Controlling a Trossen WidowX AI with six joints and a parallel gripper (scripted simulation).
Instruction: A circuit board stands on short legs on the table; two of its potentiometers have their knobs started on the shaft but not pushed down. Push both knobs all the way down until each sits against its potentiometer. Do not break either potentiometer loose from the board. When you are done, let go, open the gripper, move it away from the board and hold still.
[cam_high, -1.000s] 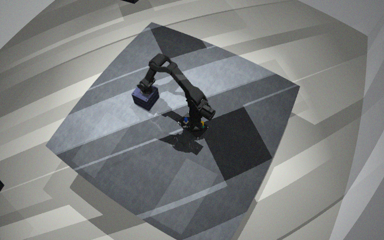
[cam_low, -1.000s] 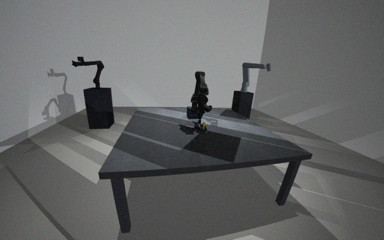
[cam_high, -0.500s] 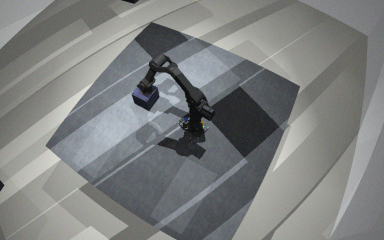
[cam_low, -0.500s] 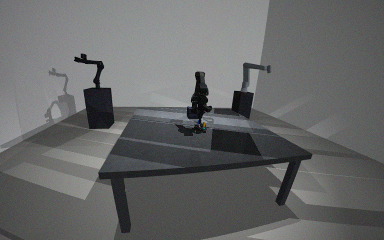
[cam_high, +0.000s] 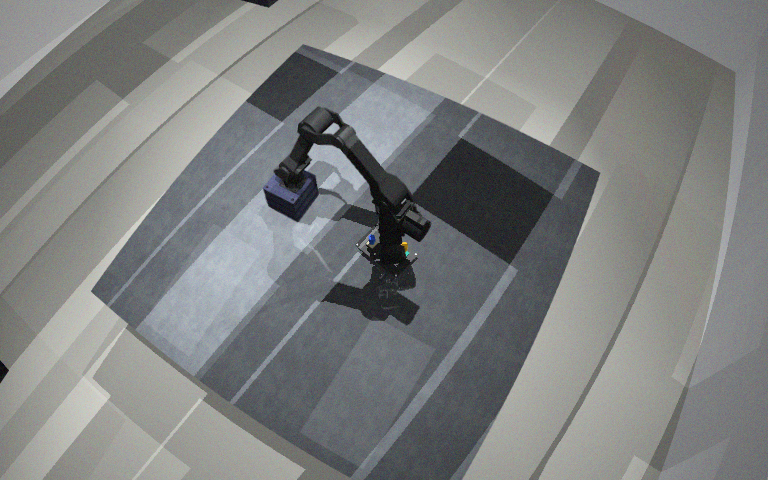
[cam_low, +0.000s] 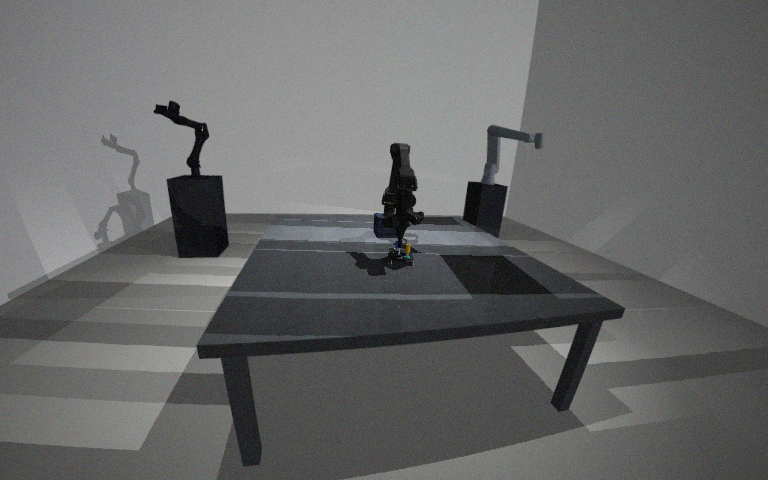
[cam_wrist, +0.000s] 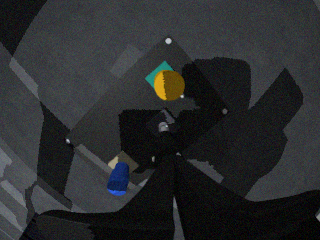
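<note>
Right now my gripper tip is 1 cm above the dark knob. From my gripper tip the other things lie so: blue knob: 6 cm behind, 4 cm below, 1 cm to the left.
</note>
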